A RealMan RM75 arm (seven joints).
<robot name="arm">
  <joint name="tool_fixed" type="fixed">
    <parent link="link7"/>
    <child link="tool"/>
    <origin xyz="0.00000 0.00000 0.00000"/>
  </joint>
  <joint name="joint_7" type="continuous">
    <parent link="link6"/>
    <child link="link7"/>
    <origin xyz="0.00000 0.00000 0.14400"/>
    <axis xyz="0 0 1"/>
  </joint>
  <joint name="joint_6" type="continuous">
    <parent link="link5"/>
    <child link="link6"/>
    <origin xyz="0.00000 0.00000 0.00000"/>
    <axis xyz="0 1 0"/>
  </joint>
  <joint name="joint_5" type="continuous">
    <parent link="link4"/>
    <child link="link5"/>
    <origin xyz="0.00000 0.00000 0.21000"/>
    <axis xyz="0 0 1"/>
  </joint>
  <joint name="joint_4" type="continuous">
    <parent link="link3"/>
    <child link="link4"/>
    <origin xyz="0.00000 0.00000 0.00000"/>
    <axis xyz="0 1 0"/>
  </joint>
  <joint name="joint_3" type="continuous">
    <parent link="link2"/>
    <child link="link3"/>
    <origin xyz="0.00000 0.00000 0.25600"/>
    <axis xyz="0 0 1"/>
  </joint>
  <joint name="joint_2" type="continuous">
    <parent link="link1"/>
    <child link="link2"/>
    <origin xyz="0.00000 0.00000 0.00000"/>
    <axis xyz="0 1 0"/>
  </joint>
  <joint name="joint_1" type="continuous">
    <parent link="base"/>
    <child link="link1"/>
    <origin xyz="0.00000 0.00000 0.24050"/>
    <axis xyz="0 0 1"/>
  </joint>
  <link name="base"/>
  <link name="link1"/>
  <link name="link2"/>
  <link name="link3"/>
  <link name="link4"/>
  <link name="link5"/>
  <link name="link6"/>
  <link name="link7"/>
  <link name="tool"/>
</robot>
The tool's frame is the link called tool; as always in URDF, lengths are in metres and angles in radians. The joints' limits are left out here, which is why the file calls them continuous.
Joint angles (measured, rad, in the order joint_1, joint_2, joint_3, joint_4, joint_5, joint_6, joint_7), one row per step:
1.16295 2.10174 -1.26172 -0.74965 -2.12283 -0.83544 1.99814
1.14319 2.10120 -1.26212 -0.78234 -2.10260 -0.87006 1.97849
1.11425 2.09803 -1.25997 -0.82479 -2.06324 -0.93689 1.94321
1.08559 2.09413 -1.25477 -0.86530 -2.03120 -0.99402 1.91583
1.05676 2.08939 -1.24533 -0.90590 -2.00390 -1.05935 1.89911
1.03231 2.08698 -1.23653 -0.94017 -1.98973 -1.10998 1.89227
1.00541 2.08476 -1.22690 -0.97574 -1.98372 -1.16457 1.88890
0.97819 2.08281 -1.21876 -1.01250 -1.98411 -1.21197 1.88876
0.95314 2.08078 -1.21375 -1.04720 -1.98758 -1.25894 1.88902
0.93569 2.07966 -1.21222 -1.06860 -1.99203 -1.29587 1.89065
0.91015 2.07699 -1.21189 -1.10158 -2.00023 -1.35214 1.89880
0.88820 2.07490 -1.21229 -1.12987 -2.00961 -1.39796 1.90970
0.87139 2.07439 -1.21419 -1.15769 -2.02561 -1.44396 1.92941
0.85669 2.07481 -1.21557 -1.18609 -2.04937 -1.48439 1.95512
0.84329 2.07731 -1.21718 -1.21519 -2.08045 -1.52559 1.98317
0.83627 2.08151 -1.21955 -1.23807 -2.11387 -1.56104 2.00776
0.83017 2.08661 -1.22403 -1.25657 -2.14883 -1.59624 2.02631
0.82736 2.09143 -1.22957 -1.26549 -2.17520 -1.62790 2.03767
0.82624 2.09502 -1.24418 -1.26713 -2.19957 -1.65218 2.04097
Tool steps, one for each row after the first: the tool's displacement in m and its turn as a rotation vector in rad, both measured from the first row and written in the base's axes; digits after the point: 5 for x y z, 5 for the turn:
-0.00037 -0.00459 0.00276 -0.01964 0.00880 0.02184
0.00026 -0.01308 0.00667 -0.06397 0.02281 0.05599
0.00176 -0.02004 0.01212 -0.09625 0.03810 0.08462
0.00427 -0.02758 0.01848 -0.13342 0.05376 0.10634
0.00721 -0.03361 0.02372 -0.15976 0.06346 0.11957
0.01214 -0.04006 0.02902 -0.18681 0.06579 0.12952
0.01760 -0.04580 0.03444 -0.20585 0.06320 0.13696
0.02308 -0.05185 0.03896 -0.22619 0.05411 0.14521
0.02789 -0.05690 0.04102 -0.24689 0.04334 0.14814
0.03512 -0.06471 0.04421 -0.27951 0.02462 0.14858
0.04162 -0.07125 0.04688 -0.30584 0.00720 0.14394
0.04690 -0.07787 0.04862 -0.33452 -0.01514 0.13397
0.05203 -0.08341 0.05039 -0.35630 -0.04132 0.11678
0.05735 -0.08901 0.05159 -0.37716 -0.07337 0.09567
0.06127 -0.09362 0.05166 -0.39504 -0.10720 0.07659
0.06574 -0.09833 0.05079 -0.41450 -0.14503 0.05941
0.06945 -0.10279 0.04899 -0.43781 -0.17710 0.04682
0.07318 -0.10701 0.04546 -0.46221 -0.21443 0.04147

